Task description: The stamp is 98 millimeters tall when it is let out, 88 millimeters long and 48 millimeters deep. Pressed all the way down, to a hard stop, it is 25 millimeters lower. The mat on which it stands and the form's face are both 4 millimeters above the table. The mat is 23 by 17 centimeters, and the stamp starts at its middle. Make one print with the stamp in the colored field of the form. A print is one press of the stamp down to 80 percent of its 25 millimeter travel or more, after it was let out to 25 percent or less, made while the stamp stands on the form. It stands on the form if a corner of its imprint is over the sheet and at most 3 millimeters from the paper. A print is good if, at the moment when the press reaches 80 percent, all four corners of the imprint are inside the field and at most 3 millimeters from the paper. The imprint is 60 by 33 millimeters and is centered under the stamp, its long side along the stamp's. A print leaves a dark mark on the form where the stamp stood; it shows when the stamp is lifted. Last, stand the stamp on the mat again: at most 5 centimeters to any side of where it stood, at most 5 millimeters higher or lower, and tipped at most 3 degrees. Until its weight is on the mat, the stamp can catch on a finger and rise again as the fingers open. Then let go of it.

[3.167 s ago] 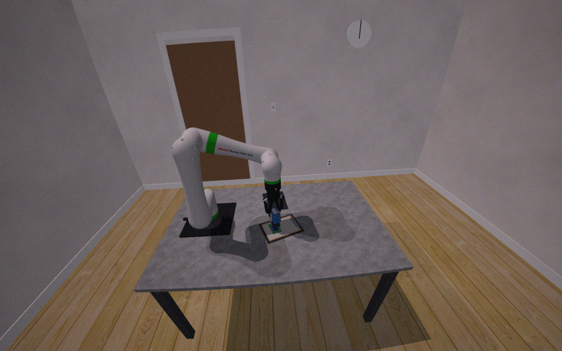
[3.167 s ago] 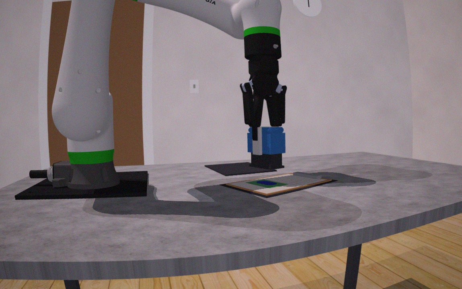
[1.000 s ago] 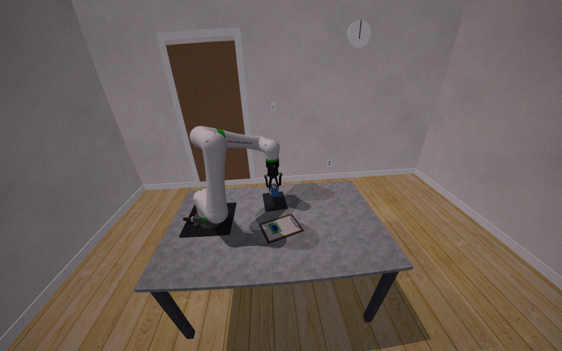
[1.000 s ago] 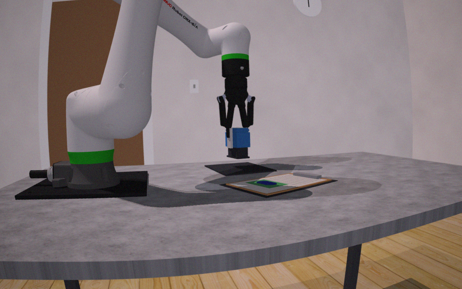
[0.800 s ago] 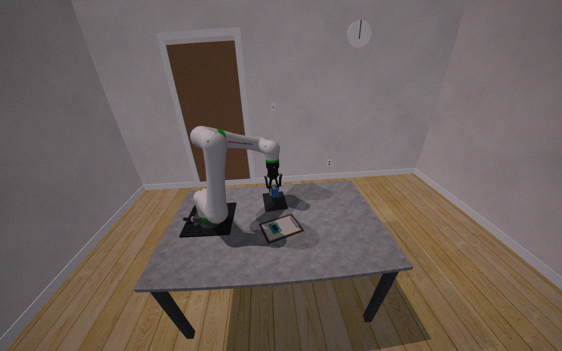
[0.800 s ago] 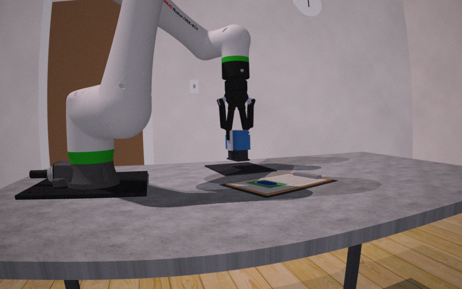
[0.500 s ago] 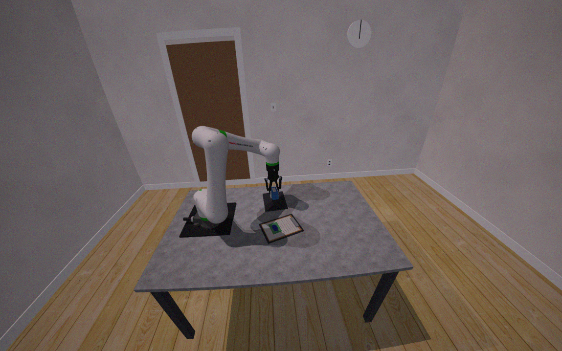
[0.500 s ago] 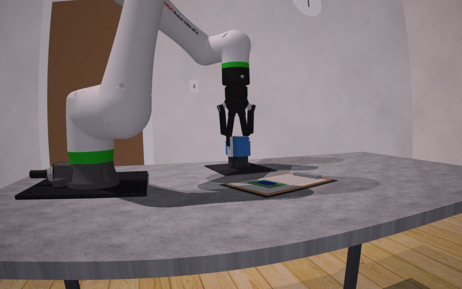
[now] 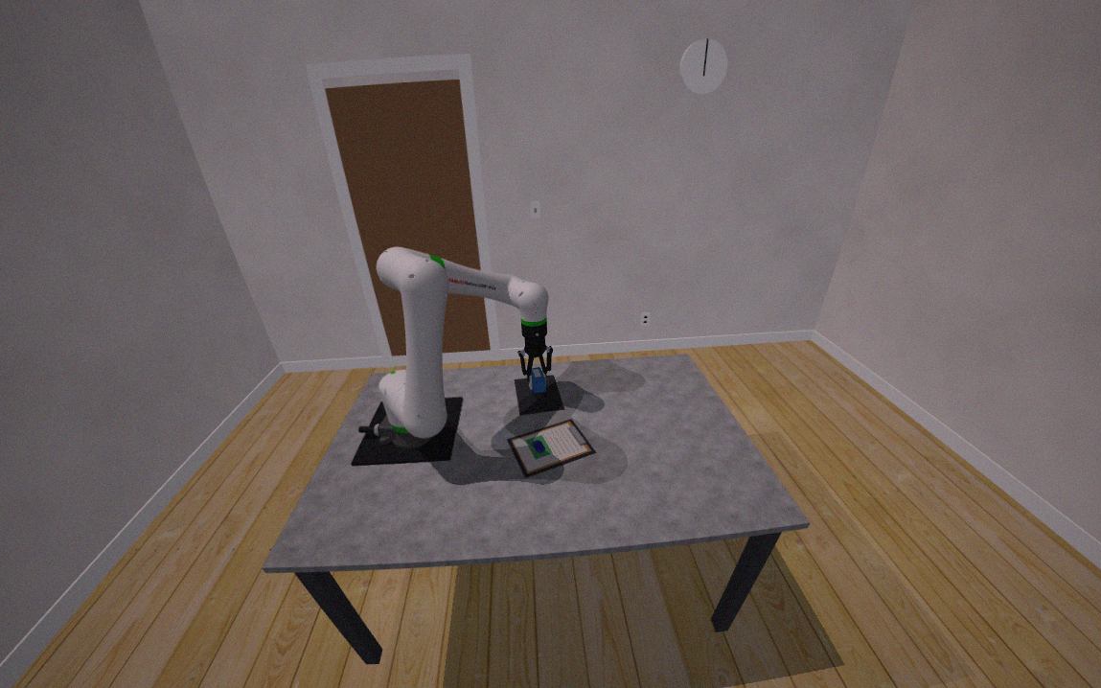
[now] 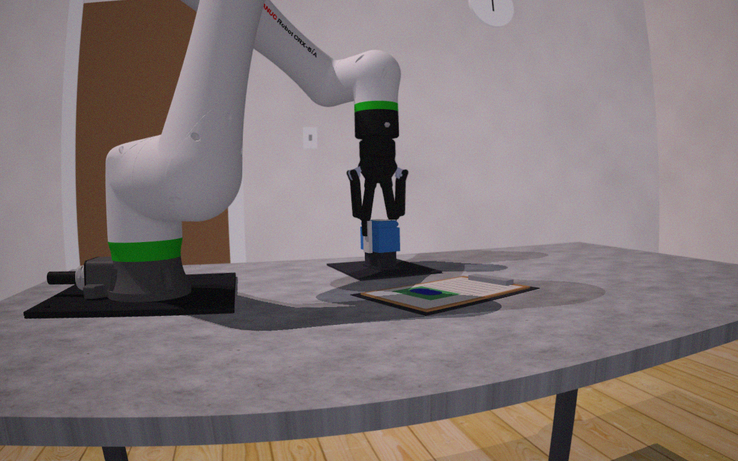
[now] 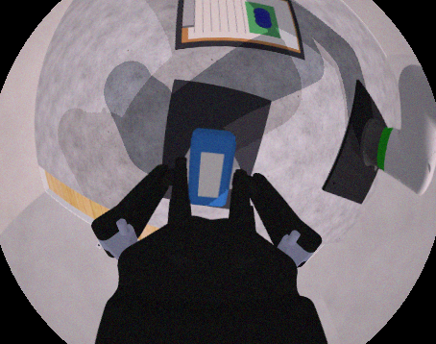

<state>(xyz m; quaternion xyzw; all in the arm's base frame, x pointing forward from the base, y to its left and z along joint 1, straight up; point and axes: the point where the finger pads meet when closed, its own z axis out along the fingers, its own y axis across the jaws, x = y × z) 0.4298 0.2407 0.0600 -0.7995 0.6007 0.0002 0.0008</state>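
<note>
Now: the blue stamp 2 cm below my hand. From my hand the other things lie so: dark mat: 7 cm below; then stamp base: 5 cm below.
</note>
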